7 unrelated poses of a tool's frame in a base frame.
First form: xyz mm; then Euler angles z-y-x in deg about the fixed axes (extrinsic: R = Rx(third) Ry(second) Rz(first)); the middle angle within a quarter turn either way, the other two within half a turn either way.
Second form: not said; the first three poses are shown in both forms.
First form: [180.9, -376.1, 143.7, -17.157, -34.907, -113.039]
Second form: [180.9, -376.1, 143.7, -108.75, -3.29, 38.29]
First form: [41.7, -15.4, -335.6, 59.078, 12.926, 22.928]
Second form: [41.7, -15.4, -335.6, 22.78, -13.20, 59.04]
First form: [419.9, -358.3, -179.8, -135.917, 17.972, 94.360]
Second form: [419.9, -358.3, -179.8, -95.90, 45.28, -166.18]
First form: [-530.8, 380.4, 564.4, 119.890, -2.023, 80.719]
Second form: [-530.8, 380.4, 564.4, -72.02, -58.52, 162.48]
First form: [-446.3, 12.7, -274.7, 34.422, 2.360, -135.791]
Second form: [-446.3, 12.7, -274.7, -140.43, 21.70, -27.49]
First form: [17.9, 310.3, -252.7, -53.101, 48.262, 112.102]
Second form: [17.9, 310.3, -252.7, 107.79, 34.91, 60.83]
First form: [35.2, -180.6, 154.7, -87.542, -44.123, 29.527]
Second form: [35.2, -180.6, 154.7, 45.08, 27.80, -88.01]
